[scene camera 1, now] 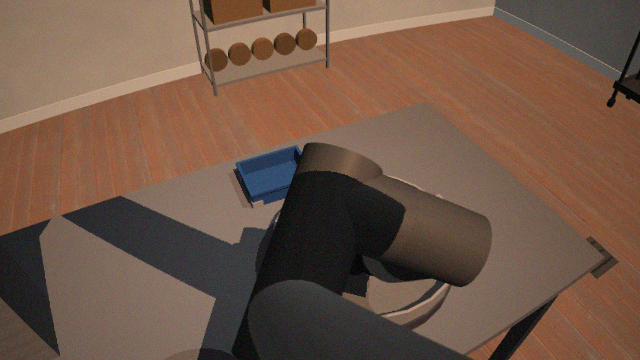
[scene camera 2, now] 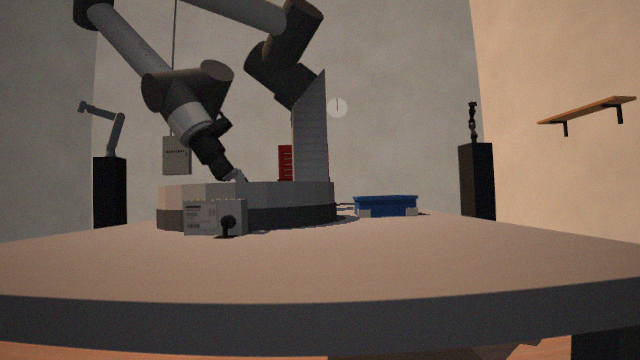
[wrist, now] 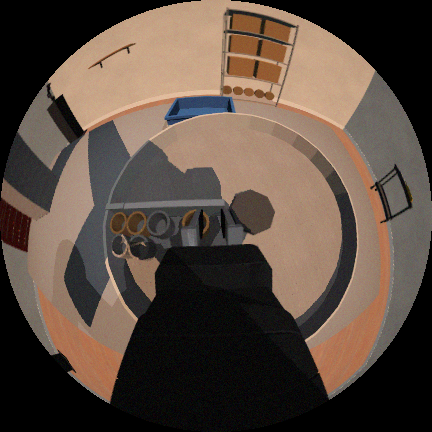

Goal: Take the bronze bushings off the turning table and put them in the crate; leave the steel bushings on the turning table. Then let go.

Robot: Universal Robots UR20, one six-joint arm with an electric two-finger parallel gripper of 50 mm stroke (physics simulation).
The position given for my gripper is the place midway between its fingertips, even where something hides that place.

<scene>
I see my gripper (scene camera 2: 248, 190) and a blue crate (scene camera 1: 266, 178).
My gripper shows as well in the wrist view (wrist: 211, 217). The blue crate also shows in scene camera 2 (scene camera 2: 386, 205) and in the wrist view (wrist: 182, 108).
</scene>
